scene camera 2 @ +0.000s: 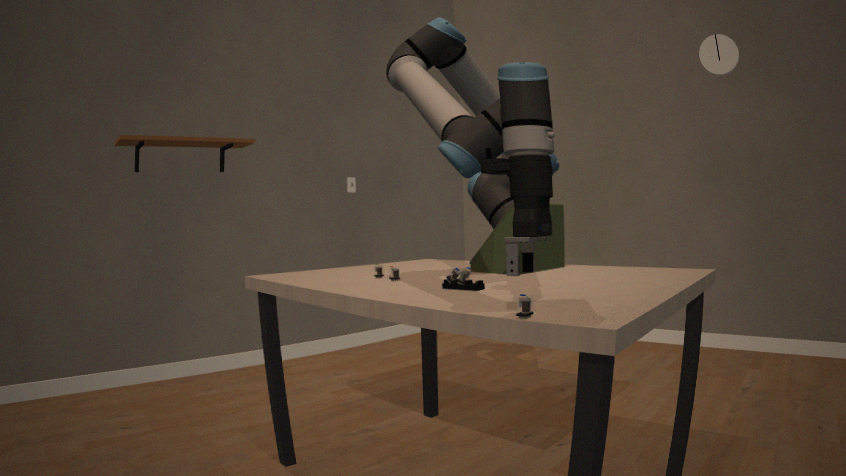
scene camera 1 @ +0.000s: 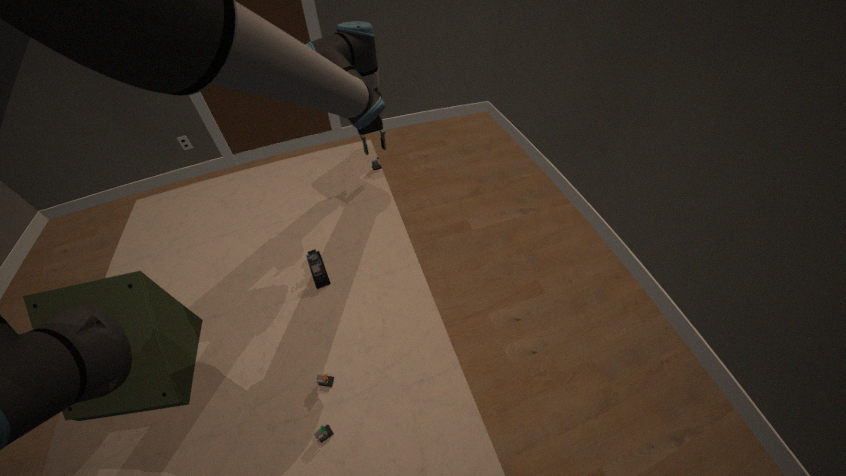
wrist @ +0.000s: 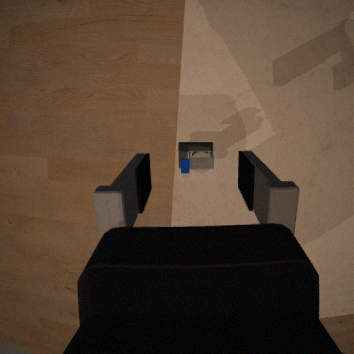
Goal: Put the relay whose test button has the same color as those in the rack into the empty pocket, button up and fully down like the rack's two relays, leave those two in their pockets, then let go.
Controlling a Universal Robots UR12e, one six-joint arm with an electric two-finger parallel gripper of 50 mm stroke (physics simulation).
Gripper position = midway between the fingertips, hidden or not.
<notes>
I see my gripper (scene camera 2: 521, 273) and a relay (wrist: 195, 160).
My gripper shows as well in the wrist view (wrist: 194, 170).
</notes>
